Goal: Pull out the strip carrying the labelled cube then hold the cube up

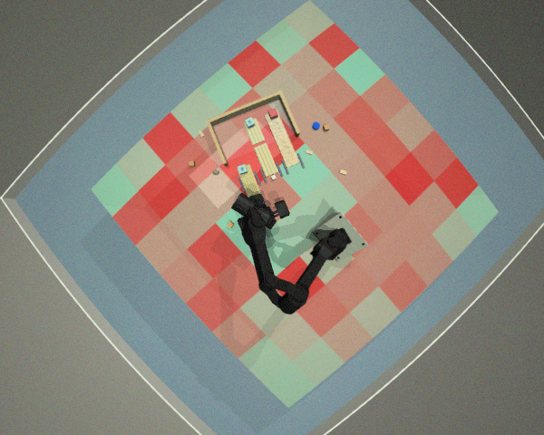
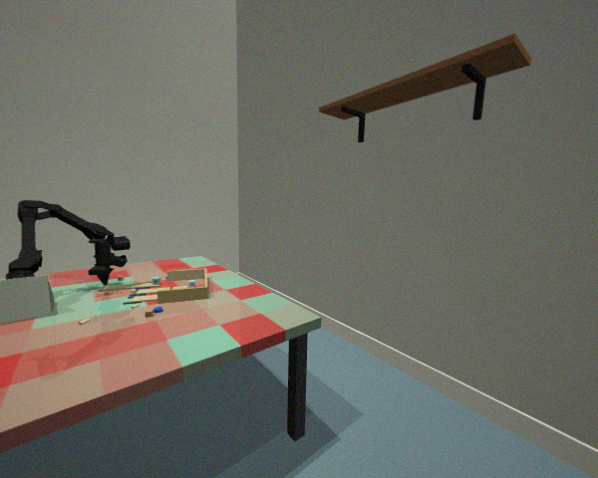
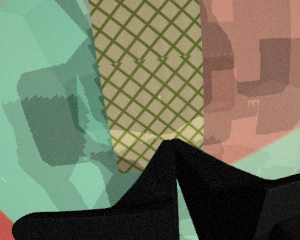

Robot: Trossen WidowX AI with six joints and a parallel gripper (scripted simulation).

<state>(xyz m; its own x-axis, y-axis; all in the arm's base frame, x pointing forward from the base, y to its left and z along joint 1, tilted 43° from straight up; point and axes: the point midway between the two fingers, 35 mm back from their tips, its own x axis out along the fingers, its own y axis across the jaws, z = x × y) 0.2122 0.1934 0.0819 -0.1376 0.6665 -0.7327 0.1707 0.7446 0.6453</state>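
My gripper tip is 260 mm short of the grey pebble, 70 mm to the right of it and 10 mm above it. From my gripper tip the other things lie so: blue disc: 200 mm ahead, 380 mm to the right, 10 mm below.
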